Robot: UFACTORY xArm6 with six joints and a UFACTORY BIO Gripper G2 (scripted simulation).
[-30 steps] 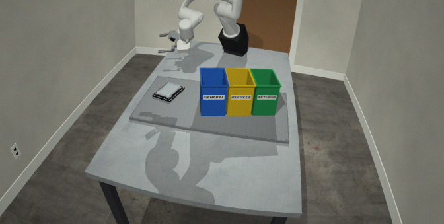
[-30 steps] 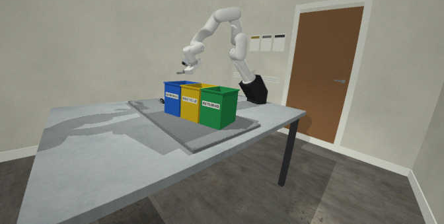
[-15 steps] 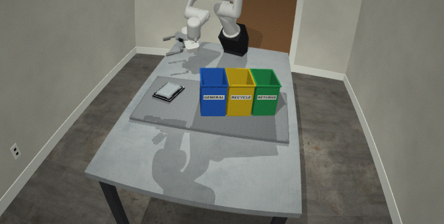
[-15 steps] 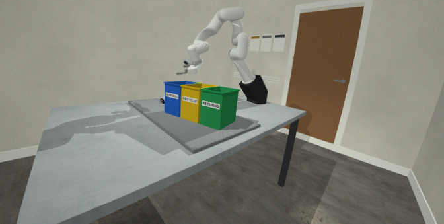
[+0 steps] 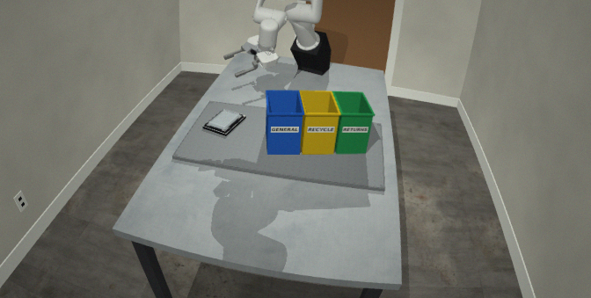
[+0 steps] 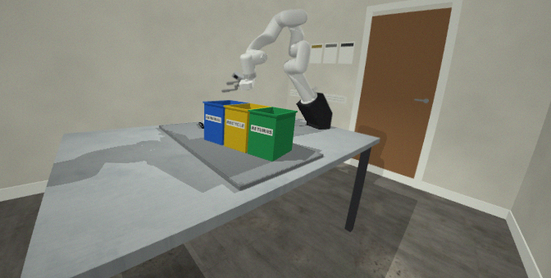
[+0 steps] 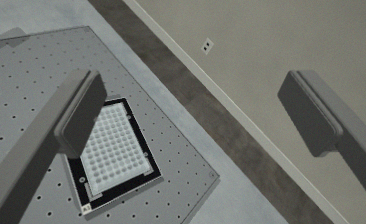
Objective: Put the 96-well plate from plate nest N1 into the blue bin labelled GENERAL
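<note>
My hand is 22 cm above the clear 96-well plate, 8 cm short of it and 1 cm to the left of it. Also, from my hand: black plate nest N1 (23 cm below, 8 cm ahead, 1 cm to the right); then yellow recycle bin (38 cm to the left, 15 cm below, 7 cm ahead); then blue general bin (26 cm to the left, 15 cm below, 12 cm ahead).
</note>
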